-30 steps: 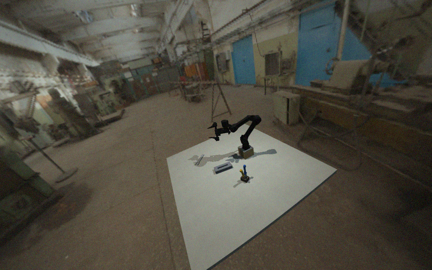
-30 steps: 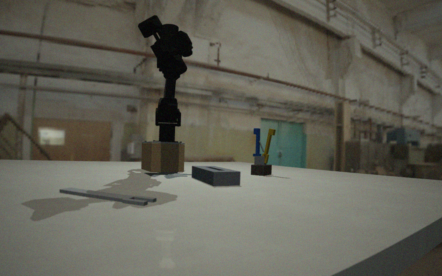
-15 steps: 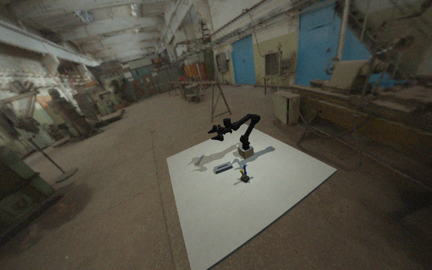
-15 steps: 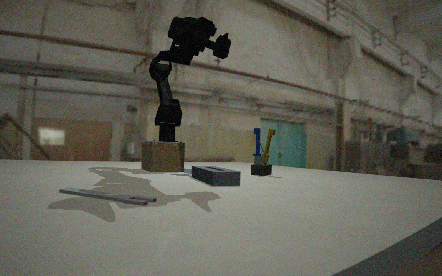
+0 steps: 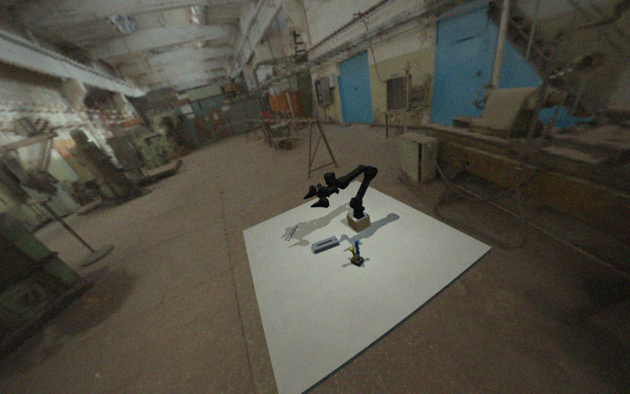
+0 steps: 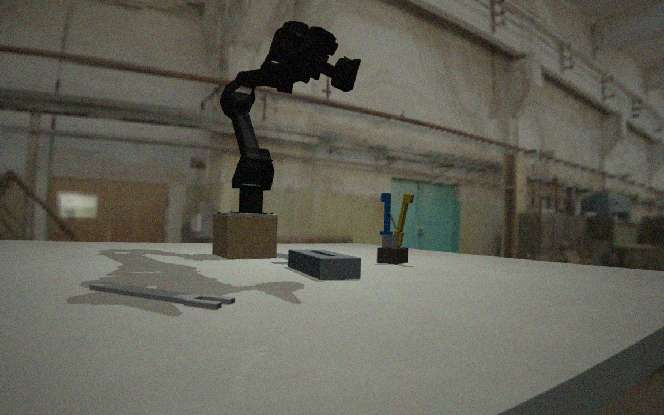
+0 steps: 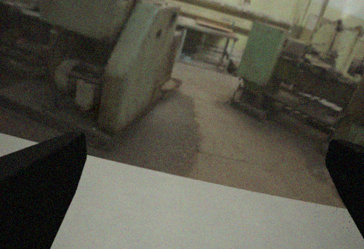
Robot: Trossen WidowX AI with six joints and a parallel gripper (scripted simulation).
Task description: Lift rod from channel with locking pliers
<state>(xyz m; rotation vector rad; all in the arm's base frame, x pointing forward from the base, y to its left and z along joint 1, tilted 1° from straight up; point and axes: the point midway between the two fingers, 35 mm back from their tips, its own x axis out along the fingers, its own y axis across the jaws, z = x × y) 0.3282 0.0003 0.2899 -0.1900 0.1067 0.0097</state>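
Right now the dark holster is 130 mm behind my gripper tip, 250 mm to the left of it and 380 mm below it. Also, from my gripper tip: grey channel block 40 mm behind, 380 mm below; then flat grey forked bar 120 mm ahead, 300 mm to the right, 390 mm below.
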